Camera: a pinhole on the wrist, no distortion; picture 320 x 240 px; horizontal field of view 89.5 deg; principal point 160.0 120.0 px. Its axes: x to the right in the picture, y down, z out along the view. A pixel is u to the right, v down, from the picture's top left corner.
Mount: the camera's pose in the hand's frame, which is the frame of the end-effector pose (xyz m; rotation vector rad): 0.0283 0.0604 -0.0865 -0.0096 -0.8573 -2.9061
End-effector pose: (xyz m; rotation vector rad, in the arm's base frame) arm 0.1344 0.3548 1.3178 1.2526 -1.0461 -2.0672
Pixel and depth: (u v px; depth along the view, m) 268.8 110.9 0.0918
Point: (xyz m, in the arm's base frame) 0.1624 0.3155 1.4213
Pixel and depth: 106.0 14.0 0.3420
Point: 0.0307 0.0440 1.6466
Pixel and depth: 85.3 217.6 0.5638
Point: -0.5037 0.2620 1.4069
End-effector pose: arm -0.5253 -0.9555 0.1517 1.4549 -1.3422 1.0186
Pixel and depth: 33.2 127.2 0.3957
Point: -0.7905 -1.2866 0.4226
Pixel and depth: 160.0 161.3 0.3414
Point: -0.6941 -1.2059 0.1249
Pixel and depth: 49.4 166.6 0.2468
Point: -0.6613 -1.1602 0.3111
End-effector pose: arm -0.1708 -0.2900 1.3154 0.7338 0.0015 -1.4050
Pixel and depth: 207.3 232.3 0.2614
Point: -0.2378 -0.3685 1.5328
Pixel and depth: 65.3 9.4 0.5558
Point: 0.4546 -0.6384 1.6482
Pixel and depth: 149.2 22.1 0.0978
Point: -0.0053 -0.2983 1.3515
